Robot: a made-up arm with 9 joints. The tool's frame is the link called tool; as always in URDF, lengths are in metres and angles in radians. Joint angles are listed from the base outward.
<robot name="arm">
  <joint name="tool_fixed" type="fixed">
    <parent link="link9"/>
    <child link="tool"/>
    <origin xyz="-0.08 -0.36 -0.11" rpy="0 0 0"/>
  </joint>
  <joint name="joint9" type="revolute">
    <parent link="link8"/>
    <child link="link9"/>
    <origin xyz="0.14 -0.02 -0.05" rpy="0 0 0"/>
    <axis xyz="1 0 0"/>
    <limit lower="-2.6" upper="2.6"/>
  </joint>
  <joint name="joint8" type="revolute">
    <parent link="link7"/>
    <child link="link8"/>
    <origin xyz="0.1 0.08 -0.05" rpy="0 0 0"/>
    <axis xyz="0 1 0"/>
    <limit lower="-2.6" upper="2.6"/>
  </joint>
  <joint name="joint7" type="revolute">
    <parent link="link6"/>
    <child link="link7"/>
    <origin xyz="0.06 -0.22 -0.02" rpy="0 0 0"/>
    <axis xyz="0 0 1"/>
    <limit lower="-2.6" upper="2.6"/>
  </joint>
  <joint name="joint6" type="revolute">
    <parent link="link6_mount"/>
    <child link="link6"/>
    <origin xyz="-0.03 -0.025 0.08" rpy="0 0 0"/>
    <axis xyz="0 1 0"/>
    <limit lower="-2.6" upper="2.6"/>
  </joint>
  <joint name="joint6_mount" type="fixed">
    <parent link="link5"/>
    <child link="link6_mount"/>
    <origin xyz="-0.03 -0.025 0.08" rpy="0 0 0"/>
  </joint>
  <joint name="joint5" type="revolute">
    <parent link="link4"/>
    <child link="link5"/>
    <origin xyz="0.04 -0.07 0.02" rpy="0 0 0"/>
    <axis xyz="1 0 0"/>
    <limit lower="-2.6" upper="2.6"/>
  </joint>
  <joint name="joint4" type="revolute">
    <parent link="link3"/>
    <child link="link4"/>
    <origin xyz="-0.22 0.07 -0.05" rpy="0 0 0"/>
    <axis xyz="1 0 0"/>
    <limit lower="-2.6" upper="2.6"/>
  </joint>
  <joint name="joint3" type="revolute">
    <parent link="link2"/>
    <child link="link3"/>
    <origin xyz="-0.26 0.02 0.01" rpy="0 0 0"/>
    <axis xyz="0 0 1"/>
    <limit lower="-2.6" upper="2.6"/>
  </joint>
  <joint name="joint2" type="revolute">
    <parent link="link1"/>
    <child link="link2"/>
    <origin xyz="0.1 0.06 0.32" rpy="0 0 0"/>
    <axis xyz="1 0 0"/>
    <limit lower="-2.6" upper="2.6"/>
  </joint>
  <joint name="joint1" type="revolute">
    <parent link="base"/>
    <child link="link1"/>
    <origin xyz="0 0 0.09" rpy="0 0 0"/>
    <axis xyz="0 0 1"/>
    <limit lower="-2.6" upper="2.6"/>
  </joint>
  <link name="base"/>
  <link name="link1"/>
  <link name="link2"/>
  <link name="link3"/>
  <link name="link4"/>
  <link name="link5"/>
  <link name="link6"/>
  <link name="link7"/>
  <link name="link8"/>
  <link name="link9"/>
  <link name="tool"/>
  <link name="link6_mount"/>
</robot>
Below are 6 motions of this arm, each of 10 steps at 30 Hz.
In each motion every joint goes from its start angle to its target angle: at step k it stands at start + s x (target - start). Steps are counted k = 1, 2, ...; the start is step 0. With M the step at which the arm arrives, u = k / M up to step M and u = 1 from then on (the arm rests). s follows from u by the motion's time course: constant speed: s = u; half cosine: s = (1 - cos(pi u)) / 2; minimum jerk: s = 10 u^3 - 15 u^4 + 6 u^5.
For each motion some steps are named. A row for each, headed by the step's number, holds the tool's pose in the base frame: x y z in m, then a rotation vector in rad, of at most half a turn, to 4 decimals.
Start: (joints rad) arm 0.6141 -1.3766 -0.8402 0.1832 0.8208 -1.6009 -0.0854 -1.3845 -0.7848
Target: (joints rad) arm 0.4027 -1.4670 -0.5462 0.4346 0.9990 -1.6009 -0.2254 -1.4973 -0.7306
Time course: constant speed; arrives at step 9
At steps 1, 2, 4, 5, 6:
1: -0.3299 -0.6614 0.4260 -0.7306 2.3674 0.9558
2: -0.3157 -0.6625 0.4280 -0.7479 2.3759 0.9972
4: -0.2896 -0.6634 0.4277 -0.7716 2.3902 1.0872
5: -0.2779 -0.6632 0.4254 -0.7777 2.3958 1.1356
6: -0.2673 -0.6627 0.4218 -0.7798 2.4001 1.1862

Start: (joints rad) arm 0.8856 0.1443 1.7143 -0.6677 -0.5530 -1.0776 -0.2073 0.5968 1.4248
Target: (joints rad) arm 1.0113 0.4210 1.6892 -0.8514 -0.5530 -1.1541 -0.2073 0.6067 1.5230
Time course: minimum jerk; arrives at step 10
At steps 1, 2, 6, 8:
1: -0.2455 0.0564 0.5654 0.6901 0.2831 2.9820
2: -0.2466 0.0505 0.5680 0.7029 0.2686 2.9928
6: -0.2532 -0.0250 0.5927 -0.8202 -0.0733 -2.9390
8: -0.2525 -0.0564 0.5992 -0.8559 0.0051 -2.8720

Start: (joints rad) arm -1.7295 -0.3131 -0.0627 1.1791 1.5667 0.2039 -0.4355 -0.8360 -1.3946
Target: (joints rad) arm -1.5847 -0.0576 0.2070 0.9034 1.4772 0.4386 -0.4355 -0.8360 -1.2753
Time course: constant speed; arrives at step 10
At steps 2, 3, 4, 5, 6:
2: 0.1692 0.3899 -0.1721 1.1069 -0.2634 -1.9902
3: 0.1574 0.3943 -0.1708 1.0922 -0.2444 -1.9443
4: 0.1453 0.3975 -0.1698 1.0772 -0.2269 -1.8969
5: 0.1331 0.3996 -0.1690 1.0620 -0.2108 -1.8482
6: 0.1208 0.4005 -0.1685 1.0464 -0.1962 -1.7984

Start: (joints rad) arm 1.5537 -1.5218 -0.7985 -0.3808 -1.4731 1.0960 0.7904 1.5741 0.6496
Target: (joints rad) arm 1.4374 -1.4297 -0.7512 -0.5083 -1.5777 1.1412 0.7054 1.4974 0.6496
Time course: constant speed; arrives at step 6
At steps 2, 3, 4, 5, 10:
2: -0.6019 -0.1659 -0.0535 0.3363 0.1521 -1.8031
3: -0.6002 -0.1480 -0.0653 0.3520 0.1106 -1.8402
4: -0.5976 -0.1309 -0.0769 0.3663 0.0675 -1.8768
5: -0.5943 -0.1148 -0.0885 0.3791 0.0230 -1.9127
10: -0.5902 -0.0997 -0.1001 0.3905 -0.0229 -1.9480

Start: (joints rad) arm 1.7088 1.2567 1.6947 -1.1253 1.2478 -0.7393 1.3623 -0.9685 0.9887
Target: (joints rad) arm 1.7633 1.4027 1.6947 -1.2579 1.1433 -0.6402 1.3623 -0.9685 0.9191
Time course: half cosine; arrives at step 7
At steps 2, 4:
2: 0.1242 -0.3861 0.5234 -0.8617 0.4131 -0.1682
4: 0.1188 -0.3963 0.5128 -0.8571 0.4864 -0.2131

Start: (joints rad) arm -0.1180 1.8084 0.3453 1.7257 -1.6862 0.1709 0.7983 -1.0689 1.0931
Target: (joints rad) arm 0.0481 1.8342 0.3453 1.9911 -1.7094 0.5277 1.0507 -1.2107 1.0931
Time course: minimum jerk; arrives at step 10
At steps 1, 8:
1: -0.0610 0.2503 0.6624 -2.1294 1.4989 -0.8505
8: -0.2928 0.1782 0.7259 -1.8732 0.9017 -0.6960

